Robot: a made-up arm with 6 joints. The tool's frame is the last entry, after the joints. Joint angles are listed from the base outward. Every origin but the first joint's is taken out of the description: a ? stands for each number. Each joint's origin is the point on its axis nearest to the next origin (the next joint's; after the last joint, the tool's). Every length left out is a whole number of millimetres.
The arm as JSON. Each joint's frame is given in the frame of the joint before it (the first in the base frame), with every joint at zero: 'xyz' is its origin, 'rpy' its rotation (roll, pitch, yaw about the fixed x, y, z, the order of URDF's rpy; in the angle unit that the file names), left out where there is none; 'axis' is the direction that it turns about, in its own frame. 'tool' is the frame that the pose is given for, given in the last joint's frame.
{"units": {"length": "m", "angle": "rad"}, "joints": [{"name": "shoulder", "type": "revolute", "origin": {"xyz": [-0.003, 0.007, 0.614]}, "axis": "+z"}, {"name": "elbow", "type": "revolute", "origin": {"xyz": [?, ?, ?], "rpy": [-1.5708, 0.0, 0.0]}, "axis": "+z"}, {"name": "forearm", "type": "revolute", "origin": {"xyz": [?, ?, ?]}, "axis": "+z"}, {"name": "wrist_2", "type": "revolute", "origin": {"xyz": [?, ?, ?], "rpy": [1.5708, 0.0, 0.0]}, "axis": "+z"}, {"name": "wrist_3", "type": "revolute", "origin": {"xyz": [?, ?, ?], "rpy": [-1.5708, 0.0, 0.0]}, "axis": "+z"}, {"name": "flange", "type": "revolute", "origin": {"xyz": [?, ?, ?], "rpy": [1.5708, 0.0, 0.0]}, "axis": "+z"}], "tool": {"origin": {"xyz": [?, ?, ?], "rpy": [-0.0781, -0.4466, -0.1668]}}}
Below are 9 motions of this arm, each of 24 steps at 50 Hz.
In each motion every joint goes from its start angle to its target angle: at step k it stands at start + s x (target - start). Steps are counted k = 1, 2, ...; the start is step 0. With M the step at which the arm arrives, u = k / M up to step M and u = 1 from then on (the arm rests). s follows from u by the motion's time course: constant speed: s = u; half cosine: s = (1 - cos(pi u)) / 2; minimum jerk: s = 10 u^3 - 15 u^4 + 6 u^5.
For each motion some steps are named. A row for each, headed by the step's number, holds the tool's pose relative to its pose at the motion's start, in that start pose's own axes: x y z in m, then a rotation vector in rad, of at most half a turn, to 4 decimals.
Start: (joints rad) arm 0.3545 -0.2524 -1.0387 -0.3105 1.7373 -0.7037
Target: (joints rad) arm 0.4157 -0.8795 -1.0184 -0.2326 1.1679 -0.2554
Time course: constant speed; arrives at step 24
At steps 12, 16, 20, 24:
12: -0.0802 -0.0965 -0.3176 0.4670 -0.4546 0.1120
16: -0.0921 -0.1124 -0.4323 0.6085 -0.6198 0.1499
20: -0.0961 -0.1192 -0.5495 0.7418 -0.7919 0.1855
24: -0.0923 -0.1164 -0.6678 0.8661 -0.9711 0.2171

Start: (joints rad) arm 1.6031 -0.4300 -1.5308 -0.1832 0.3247 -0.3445
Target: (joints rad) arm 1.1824 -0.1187 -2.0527 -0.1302 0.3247 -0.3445
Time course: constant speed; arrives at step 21
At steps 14, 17, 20, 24:
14: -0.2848 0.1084 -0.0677 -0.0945 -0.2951 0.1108
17: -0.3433 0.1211 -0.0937 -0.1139 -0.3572 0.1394
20: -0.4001 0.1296 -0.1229 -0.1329 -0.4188 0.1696
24: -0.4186 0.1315 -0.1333 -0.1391 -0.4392 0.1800

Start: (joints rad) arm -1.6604 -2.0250 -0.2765 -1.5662 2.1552 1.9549
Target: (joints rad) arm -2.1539 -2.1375 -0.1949 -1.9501 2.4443 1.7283
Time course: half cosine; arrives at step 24
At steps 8, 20, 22, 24:
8: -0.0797 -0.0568 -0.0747 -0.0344 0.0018 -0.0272
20: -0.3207 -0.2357 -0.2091 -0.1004 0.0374 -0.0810
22: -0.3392 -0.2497 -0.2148 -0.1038 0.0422 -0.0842
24: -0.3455 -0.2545 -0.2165 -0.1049 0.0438 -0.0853

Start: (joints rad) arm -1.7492 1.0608 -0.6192 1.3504 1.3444 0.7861
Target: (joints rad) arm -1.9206 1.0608 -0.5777 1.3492 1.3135 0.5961
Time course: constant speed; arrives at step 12
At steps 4, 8, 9, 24:
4: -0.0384 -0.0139 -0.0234 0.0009 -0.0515 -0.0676
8: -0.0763 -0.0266 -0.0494 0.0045 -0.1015 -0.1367
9: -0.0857 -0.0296 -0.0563 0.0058 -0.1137 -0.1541
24: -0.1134 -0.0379 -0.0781 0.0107 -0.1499 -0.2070

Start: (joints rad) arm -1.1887 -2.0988 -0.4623 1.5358 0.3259 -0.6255
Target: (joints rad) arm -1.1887 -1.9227 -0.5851 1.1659 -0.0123 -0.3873
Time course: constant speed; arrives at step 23
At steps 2, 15, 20, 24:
2: 0.0068 -0.0068 -0.0060 0.0240 -0.0090 -0.0217
15: 0.0474 -0.0498 -0.0475 0.1524 -0.0931 -0.1628
20: 0.0614 -0.0654 -0.0646 0.1876 -0.1359 -0.2162
24: 0.0694 -0.0745 -0.0751 0.2046 -0.1640 -0.2477

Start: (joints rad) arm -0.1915 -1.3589 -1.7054 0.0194 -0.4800 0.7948
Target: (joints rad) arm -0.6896 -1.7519 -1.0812 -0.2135 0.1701 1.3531
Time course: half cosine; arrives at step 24
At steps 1, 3, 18, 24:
1: 0.0014 0.0001 -0.0005 0.0038 0.0027 0.0022
3: 0.0124 0.0013 -0.0044 0.0337 0.0235 0.0199
18: 0.2594 0.1257 -0.0701 0.7910 0.4898 0.4301
24: 0.2957 0.1653 -0.0733 0.9299 0.5695 0.4914

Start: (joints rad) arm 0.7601 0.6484 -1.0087 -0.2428 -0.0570 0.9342
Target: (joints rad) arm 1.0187 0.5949 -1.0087 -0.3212 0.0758 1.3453
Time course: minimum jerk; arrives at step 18
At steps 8, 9, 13, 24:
8: -0.0198 0.0105 0.0250 0.1518 -0.0189 0.1772
9: -0.0254 0.0123 0.0314 0.1915 -0.0251 0.2234
13: -0.0464 0.0155 0.0541 0.3321 -0.0514 0.3869
24: -0.0546 0.0154 0.0622 0.3842 -0.0628 0.4473

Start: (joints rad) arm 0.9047 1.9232 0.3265 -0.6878 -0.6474 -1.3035
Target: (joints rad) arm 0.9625 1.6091 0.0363 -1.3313 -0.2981 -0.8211
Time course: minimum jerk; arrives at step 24
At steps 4, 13, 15, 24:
4: 0.0154 -0.0168 0.0032 -0.0001 -0.0040 -0.0111
13: 0.2246 -0.3043 0.0124 -0.0307 0.0162 -0.1825
15: 0.2715 -0.3904 0.0013 -0.0417 0.0492 -0.2278
24: 0.3458 -0.5575 -0.0360 -0.0555 0.1415 -0.3086

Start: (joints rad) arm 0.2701 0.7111 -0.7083 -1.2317 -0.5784 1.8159
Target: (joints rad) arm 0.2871 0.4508 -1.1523 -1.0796 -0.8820 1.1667
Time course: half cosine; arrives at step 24
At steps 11, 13, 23, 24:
11: -0.2255 0.0992 0.1782 -0.3726 -0.2682 -0.2787
13: -0.2972 0.1375 0.2178 -0.4753 -0.3581 -0.3720
23: -0.5366 0.2859 0.2987 -0.7779 -0.6866 -0.7044
24: -0.5390 0.2875 0.2991 -0.7806 -0.6901 -0.7079

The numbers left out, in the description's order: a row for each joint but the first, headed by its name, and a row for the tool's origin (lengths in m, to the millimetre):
elbow: 0.027 0.066 0.0
forearm: 0.026 -0.404 0.0
wrist_2: 0.006 -0.858 0.0
wrist_3: 0.028 0.025 0.0
flange: 0.007 -0.044 0.0
tool: 0.009 0.01 0.0

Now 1 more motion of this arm.
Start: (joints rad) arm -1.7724 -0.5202 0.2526 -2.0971 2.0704 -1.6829
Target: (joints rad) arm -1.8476 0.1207 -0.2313 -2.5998 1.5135 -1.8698
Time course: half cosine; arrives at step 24
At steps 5, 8, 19, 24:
5: -0.0356 -0.0040 -0.0058 0.0419 0.0773 -0.0182
8: -0.0865 -0.0075 -0.0120 0.0972 0.1903 -0.0472
19: -0.3129 0.0086 -0.0107 0.2788 0.7270 -0.2130
24: -0.3485 0.0158 -0.0059 0.2976 0.8176 -0.2440

